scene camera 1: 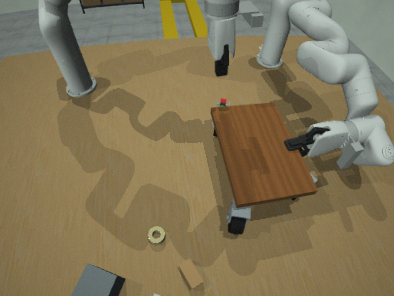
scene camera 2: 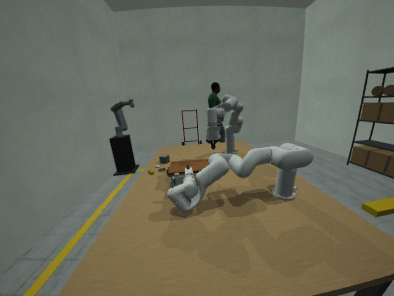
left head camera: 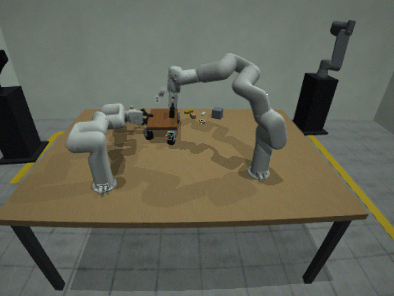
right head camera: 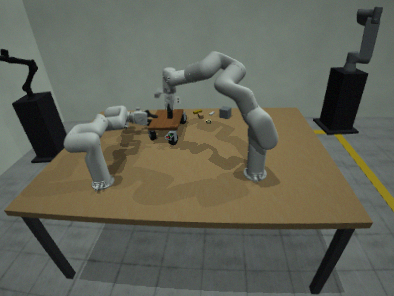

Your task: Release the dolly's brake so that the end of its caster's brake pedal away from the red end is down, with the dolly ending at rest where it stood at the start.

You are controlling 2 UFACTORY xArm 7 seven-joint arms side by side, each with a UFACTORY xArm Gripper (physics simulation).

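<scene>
The dolly point(left head camera: 161, 120) point(right head camera: 164, 122) point(scene camera 1: 240, 130) point(scene camera 2: 185, 166) has a brown wooden deck and stands on casters. The brake pedal point(left head camera: 169, 136) point(right head camera: 170, 136) point(scene camera 1: 223, 102) shows red and green parts at one corner caster; its tilt is too small to tell. My left gripper point(left head camera: 150, 118) point(right head camera: 153, 116) point(scene camera 1: 294, 145) point(scene camera 2: 188, 167) is shut on the deck's side edge, one finger on top; the lower finger is mostly hidden. My right gripper point(left head camera: 172, 116) point(right head camera: 170, 117) point(scene camera 1: 221, 73) point(scene camera 2: 213, 147) points down, shut and empty, above and apart from the dolly, near the pedal's corner in scene camera 1.
A grey box point(left head camera: 217, 113) point(right head camera: 225, 112) point(scene camera 1: 95, 281) point(scene camera 2: 164, 159), a pale ring point(scene camera 1: 150, 236), a small tan block point(scene camera 1: 190, 274) and a yellow piece point(left head camera: 188, 111) point(right head camera: 197, 111) point(scene camera 2: 151, 172) lie on the table beyond the dolly in the head views.
</scene>
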